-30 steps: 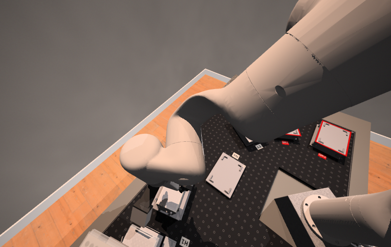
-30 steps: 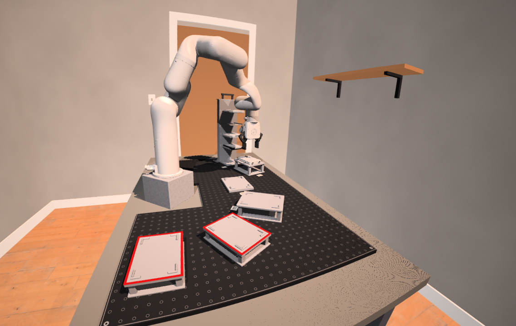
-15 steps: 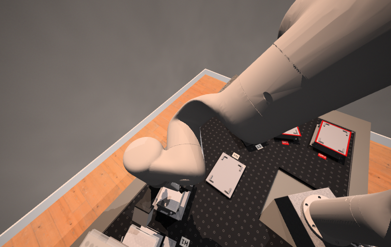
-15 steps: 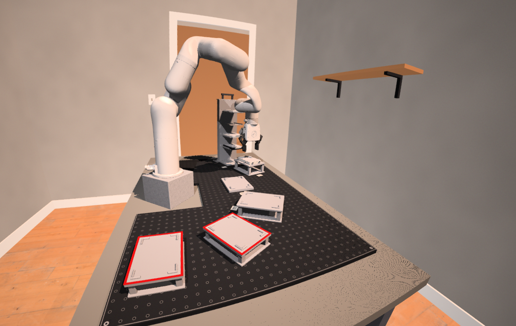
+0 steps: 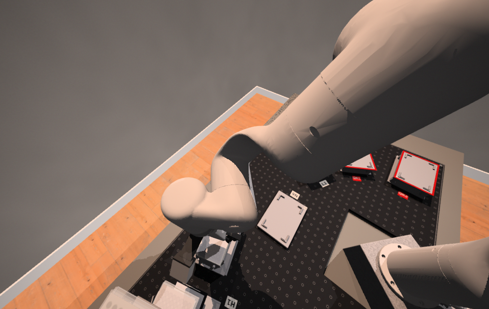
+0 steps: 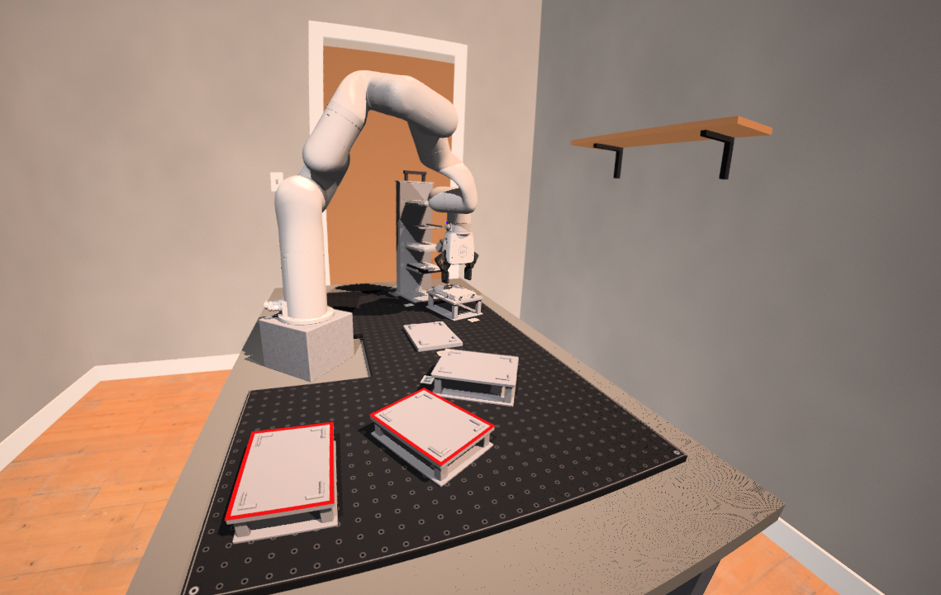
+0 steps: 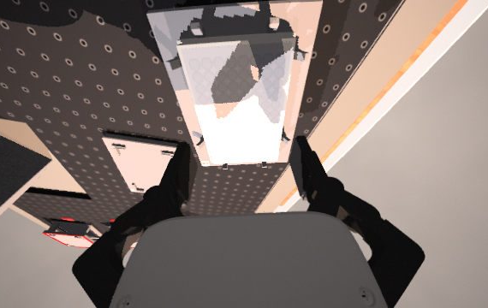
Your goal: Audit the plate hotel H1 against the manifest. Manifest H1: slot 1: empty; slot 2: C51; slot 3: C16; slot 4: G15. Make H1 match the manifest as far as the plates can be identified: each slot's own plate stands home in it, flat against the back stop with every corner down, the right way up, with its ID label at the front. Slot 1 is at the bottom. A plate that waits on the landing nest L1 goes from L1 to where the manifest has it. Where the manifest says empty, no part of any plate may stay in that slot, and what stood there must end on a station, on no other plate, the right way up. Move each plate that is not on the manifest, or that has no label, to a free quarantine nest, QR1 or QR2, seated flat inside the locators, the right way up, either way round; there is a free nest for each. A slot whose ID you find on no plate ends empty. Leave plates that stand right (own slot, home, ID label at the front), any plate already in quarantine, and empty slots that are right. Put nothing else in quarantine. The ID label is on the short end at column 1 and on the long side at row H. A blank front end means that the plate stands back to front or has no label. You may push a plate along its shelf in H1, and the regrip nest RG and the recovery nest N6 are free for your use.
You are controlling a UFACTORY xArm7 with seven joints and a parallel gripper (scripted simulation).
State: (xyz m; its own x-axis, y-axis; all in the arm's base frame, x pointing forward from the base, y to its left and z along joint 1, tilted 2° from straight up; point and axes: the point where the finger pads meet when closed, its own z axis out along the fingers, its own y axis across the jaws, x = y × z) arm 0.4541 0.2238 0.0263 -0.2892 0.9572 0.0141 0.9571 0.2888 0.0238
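The white well plate is 50 mm below my hand and 10 mm to the left of it. Round my hand: regrip nest RG 60 mm below, 10 mm to the left; then RG label 120 mm below, 90 mm to the right, 30 mm ahead; then dark plate 190 mm to the left, 60 mm behind.
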